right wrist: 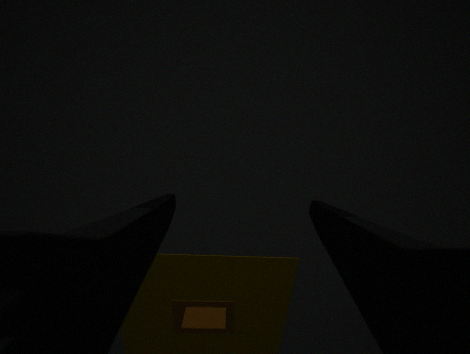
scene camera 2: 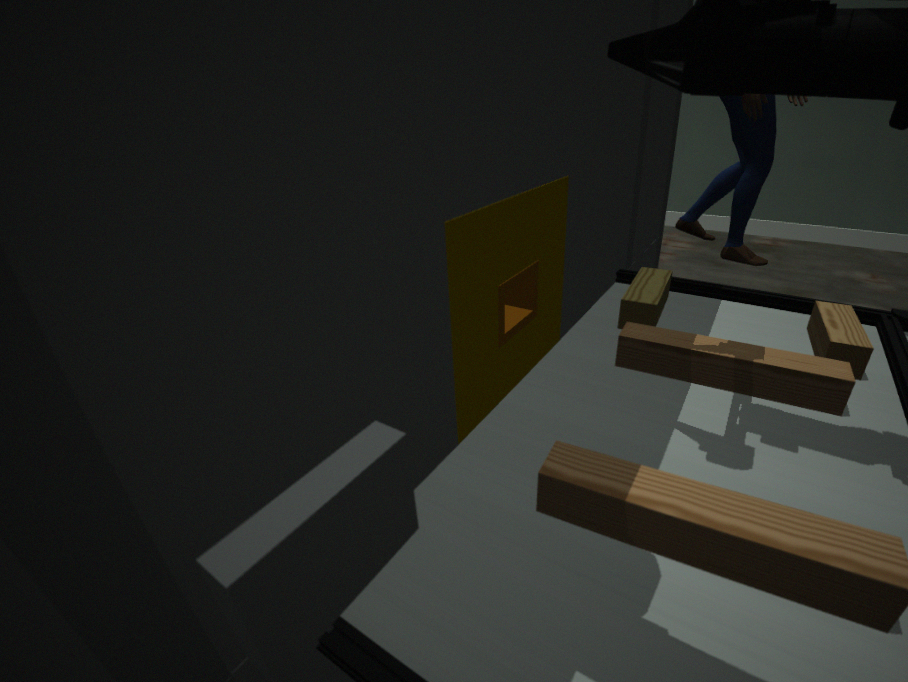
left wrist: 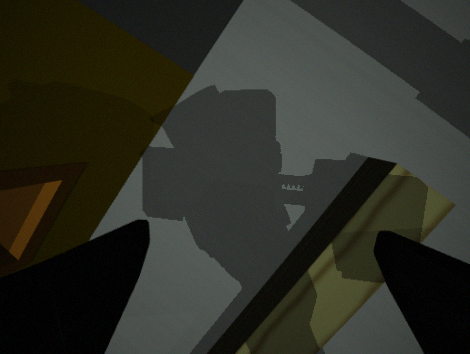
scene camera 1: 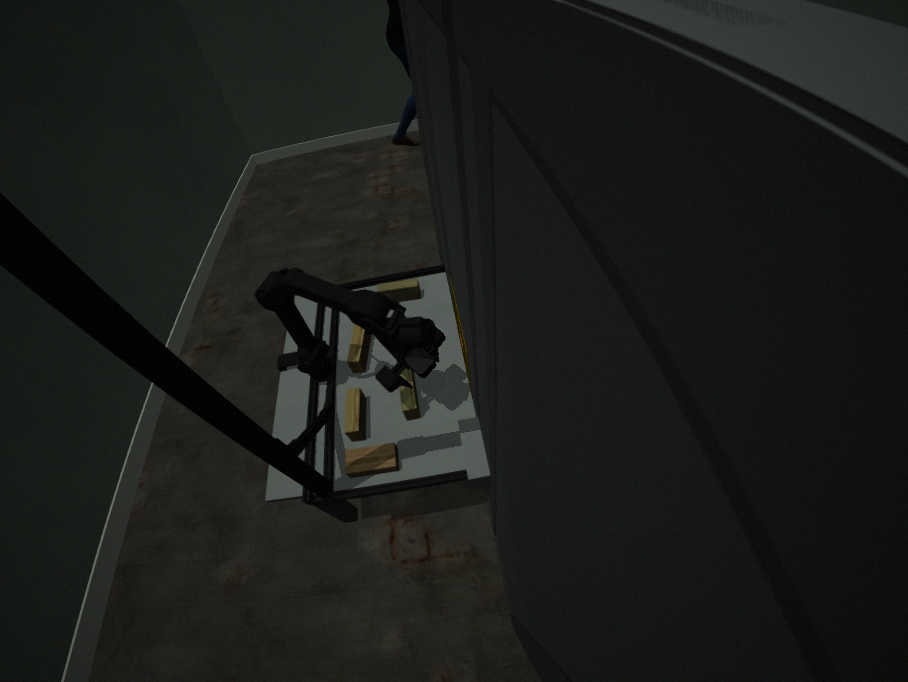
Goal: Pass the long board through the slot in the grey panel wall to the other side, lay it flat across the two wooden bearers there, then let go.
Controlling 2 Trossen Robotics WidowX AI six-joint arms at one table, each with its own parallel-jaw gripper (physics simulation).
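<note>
My left gripper [scene camera 1: 425,374]: open, empty, holding nothing. Left wrist view, same gripper [left wrist: 263,236]. My right gripper [scene camera 2: 624,54]: open, holds nothing. Right wrist view, right gripper [right wrist: 244,203]. Visible too: a slot [left wrist: 39,191].
</note>
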